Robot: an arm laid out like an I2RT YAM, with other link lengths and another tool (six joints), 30 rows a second.
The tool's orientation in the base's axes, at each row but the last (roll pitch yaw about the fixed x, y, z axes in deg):
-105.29 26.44 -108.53
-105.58 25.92 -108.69
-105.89 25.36 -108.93
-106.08 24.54 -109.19
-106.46 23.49 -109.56
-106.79 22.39 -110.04
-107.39 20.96 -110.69
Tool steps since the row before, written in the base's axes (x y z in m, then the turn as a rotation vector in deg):
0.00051 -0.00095 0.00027 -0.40 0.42 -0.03
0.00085 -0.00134 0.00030 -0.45 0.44 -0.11
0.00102 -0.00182 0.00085 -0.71 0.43 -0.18
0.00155 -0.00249 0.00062 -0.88 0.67 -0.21
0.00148 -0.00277 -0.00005 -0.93 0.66 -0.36
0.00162 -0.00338 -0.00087 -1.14 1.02 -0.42
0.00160 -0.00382 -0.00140 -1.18 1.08 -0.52
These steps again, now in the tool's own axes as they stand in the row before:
0.00054 -0.00076 0.00061 -0.23 0.28 -0.46
0.00077 -0.00101 0.00100 -0.20 0.36 -0.49
0.00089 -0.00174 0.00112 -0.08 0.45 -0.71
0.00142 -0.00191 0.00182 -0.23 0.61 -0.92
0.00196 -0.00142 0.00200 -0.14 0.75 -0.92
0.00275 -0.00096 0.00251 -0.36 0.99 -1.19
0.00331 -0.00063 0.00279 -0.37 1.11 -1.21

